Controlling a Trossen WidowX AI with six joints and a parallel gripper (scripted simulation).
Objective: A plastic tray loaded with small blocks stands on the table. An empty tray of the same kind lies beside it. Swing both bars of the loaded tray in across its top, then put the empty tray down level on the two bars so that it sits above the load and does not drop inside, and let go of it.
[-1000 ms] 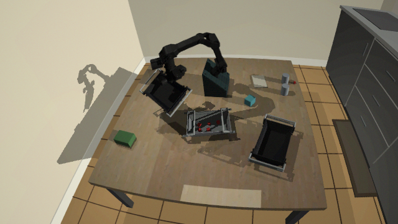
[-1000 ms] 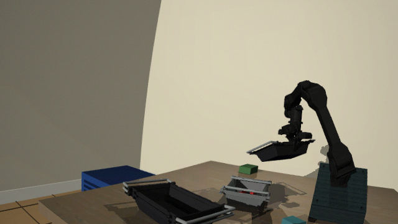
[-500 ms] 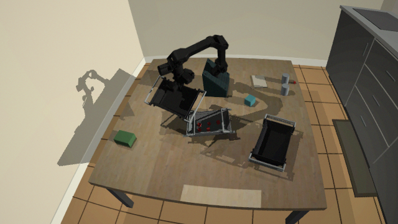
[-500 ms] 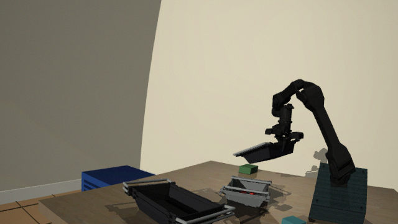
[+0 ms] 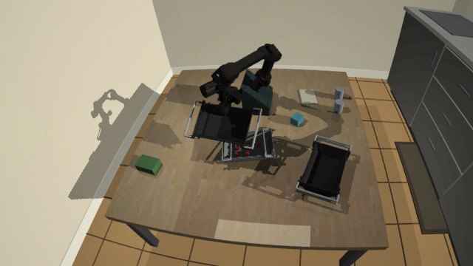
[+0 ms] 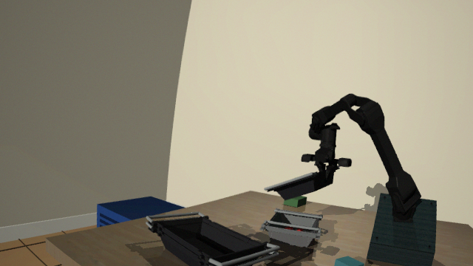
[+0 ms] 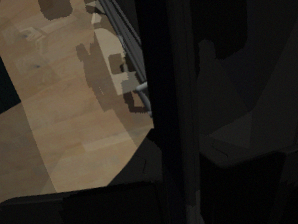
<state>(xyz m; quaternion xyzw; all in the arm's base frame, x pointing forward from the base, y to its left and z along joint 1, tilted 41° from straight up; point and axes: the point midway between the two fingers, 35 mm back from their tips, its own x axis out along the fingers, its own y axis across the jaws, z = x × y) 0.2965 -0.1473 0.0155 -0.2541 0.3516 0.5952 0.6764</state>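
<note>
My gripper tip is 70 mm short of the black tray and 10 mm to the left of it. Round my gripper tip: green block 200 mm ahead, 420 mm to the right, 170 mm below; then teal cube 160 mm behind, 350 mm to the left, 170 mm below; then beige pad 400 mm behind, 430 mm to the left, 190 mm below.
</note>
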